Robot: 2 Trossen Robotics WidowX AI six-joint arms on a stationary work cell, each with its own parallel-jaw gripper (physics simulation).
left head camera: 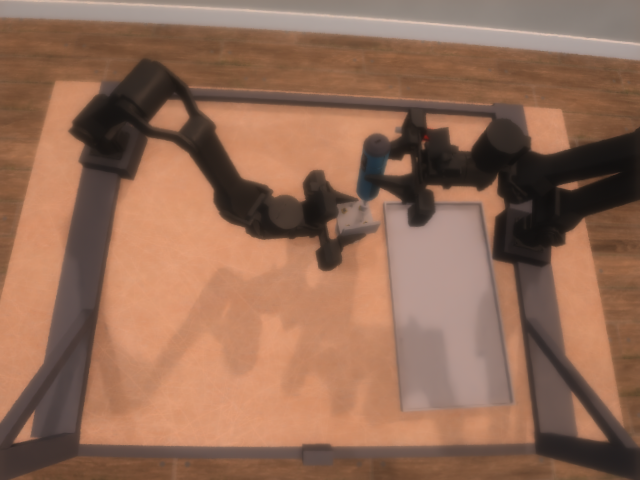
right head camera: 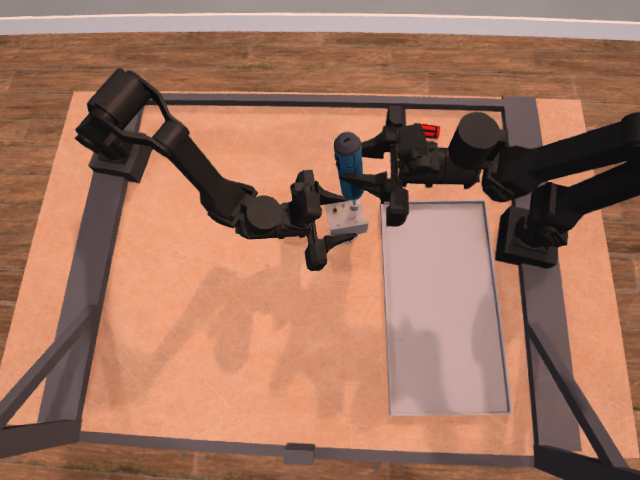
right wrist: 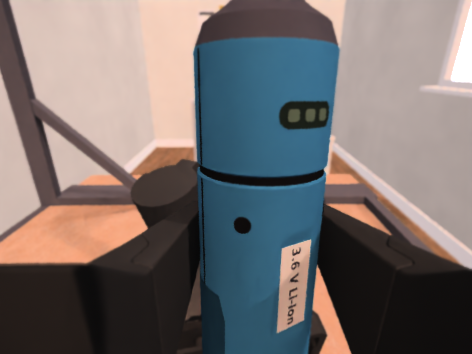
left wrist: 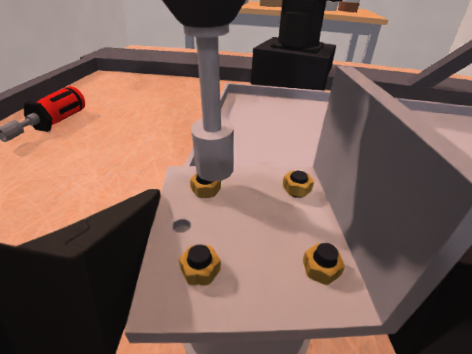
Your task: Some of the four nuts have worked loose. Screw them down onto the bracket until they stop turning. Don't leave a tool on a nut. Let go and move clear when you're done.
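The grey bracket is between the fingers of my left gripper, which is shut on it. In the left wrist view four brass nuts sit on bolts: near left, near right, far right, far left. My right gripper is shut on the blue powered driver, held upright. Its socket is at the far-left nut and covers part of it from this view; whether it is seated cannot be told.
A red driver lies on the table behind my right gripper. A shallow grey tray lies at the right of the table, close to the bracket. The dark frame rail runs along the back.
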